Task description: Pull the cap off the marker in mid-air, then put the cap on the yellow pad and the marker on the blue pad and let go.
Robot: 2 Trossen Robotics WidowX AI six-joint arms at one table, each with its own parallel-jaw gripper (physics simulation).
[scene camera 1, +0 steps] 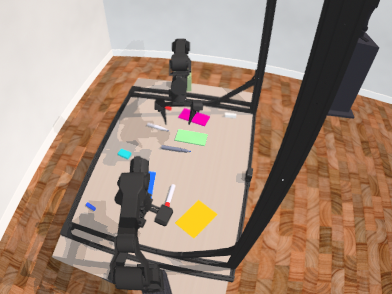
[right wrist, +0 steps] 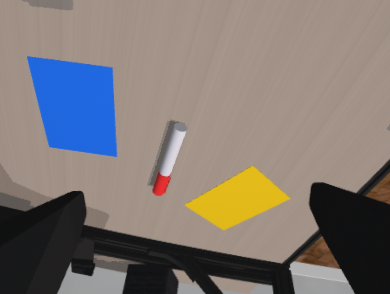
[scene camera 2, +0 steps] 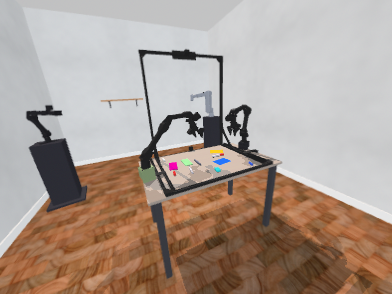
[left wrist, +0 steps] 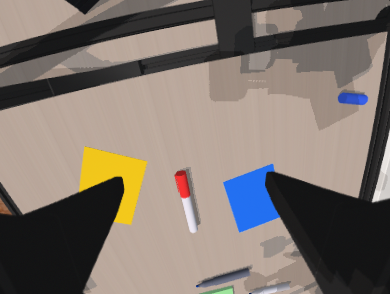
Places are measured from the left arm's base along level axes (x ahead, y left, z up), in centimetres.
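Where they show: left gripper, fingertip midpoint: point(scene camera 1: 145, 214) point(scene camera 2: 232, 136) point(left wrist: 195, 181); right gripper, fingertip midpoint: point(scene camera 1: 177, 124) point(right wrist: 199, 198) point(scene camera 2: 199, 137); left arm's base, link origin: point(scene camera 1: 153, 284) point(scene camera 2: 243, 141); right arm's base, link origin: point(scene camera 2: 145, 167).
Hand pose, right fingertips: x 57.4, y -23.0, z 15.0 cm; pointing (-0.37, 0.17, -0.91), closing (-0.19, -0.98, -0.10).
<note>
Things, the pixels of their top centre, and the offset from my right fingertips.
- marker, top centre: point(right wrist: 167, 166) point(left wrist: 188, 207) point(scene camera 1: 169, 197) dx -19.5, dy +9.3, dz -22.0 cm
- table with its red cap, top centre: point(right wrist: 161, 186) point(left wrist: 183, 187) point(scene camera 1: 166, 206) dx -23.7, dy +11.4, dz -21.9 cm
- yellow pad, top centre: point(right wrist: 236, 202) point(left wrist: 109, 189) point(scene camera 1: 196, 218) point(scene camera 2: 216, 151) dx -31.3, dy +0.4, dz -23.8 cm
- blue pad, top centre: point(right wrist: 76, 112) point(left wrist: 255, 201) point(scene camera 1: 142, 184) point(scene camera 2: 221, 161) dx -9.5, dy +19.7, dz -23.8 cm
- dark pen, top centre: point(left wrist: 223, 282) point(scene camera 1: 176, 147) dx +5.8, dy +0.4, dz -21.9 cm
- white pen, top centre: point(scene camera 1: 158, 126) dx +22.2, dy +6.4, dz -22.2 cm
- green pad, top centre: point(scene camera 1: 191, 136) dx +11.5, dy -8.5, dz -23.0 cm
- magenta pad, top centre: point(scene camera 1: 194, 116) dx +24.9, dy -13.4, dz -23.0 cm
- cyan block, top centre: point(scene camera 1: 124, 153) dx +9.5, dy +25.8, dz -22.3 cm
- small blue piece, top centre: point(left wrist: 357, 99) point(scene camera 1: 90, 205) dx -16.5, dy +45.4, dz -21.7 cm
The marker point(scene camera 1: 170, 192) point(left wrist: 188, 210) point(right wrist: 172, 152) has a white body and lies on the table with its red cap point(scene camera 1: 167, 204) point(left wrist: 182, 184) point(right wrist: 161, 184) on one end. It lies between the yellow pad point(scene camera 1: 196, 219) point(scene camera 2: 216, 151) point(left wrist: 112, 167) point(right wrist: 237, 199) and the blue pad point(scene camera 1: 152, 182) point(scene camera 2: 221, 161) point(left wrist: 250, 200) point(right wrist: 80, 107). My left gripper point(left wrist: 195, 181) is open and empty above the marker, which shows between its fingers. In scene camera 1 the left arm hides part of the blue pad. My right gripper point(scene camera 1: 178, 123) point(right wrist: 199, 198) is open and empty above the table's far end.
A dark pen point(scene camera 1: 175, 149), a white pen point(scene camera 1: 157, 127), a green pad point(scene camera 1: 191, 137), a magenta pad point(scene camera 1: 194, 117), a cyan block point(scene camera 1: 124, 154) and a small blue piece point(scene camera 1: 90, 206) point(left wrist: 353, 98) lie on the table. A black frame borders the tabletop, with tall posts.
</note>
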